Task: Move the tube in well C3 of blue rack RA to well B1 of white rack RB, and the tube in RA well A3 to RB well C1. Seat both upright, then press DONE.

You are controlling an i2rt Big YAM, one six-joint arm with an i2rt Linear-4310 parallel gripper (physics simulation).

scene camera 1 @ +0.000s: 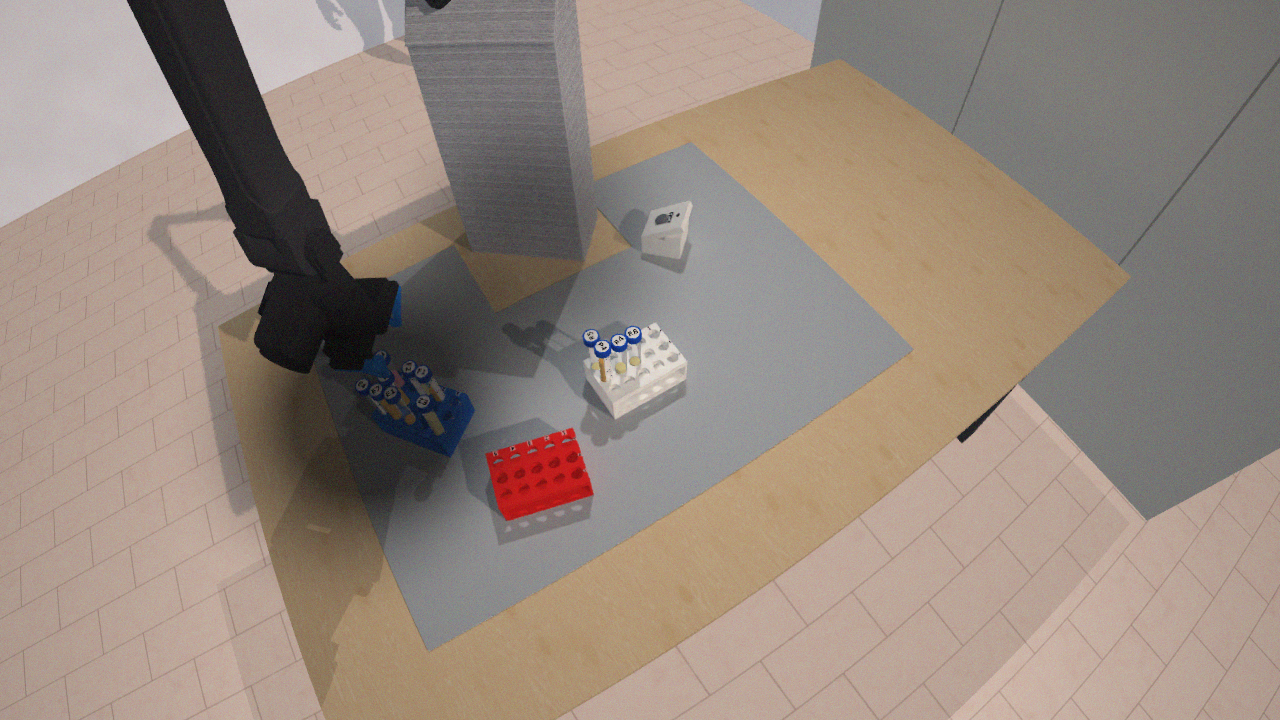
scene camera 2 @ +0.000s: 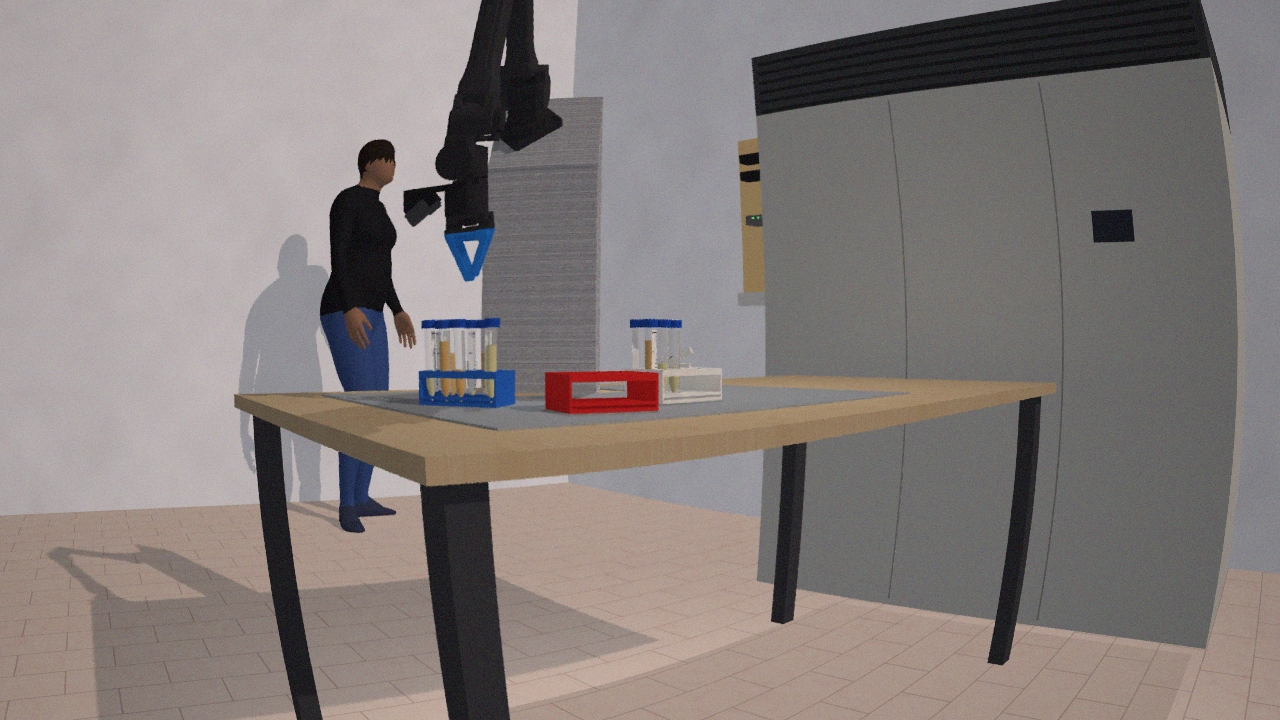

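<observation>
The blue rack RA stands at the left of the grey mat and holds several blue-capped tubes. The white rack RB stands near the mat's middle with three capped tubes along its left side. My gripper has blue fingers that point down, open and empty. It hangs well above RA's tubes. In scene camera 1 the black wrist hides most of the fingers.
A red rack with empty wells stands in front, between RA and RB. A small white button box sits at the mat's back. A grey pillar rises behind. A person stands beyond the table's left end. A grey cabinet stands on the right.
</observation>
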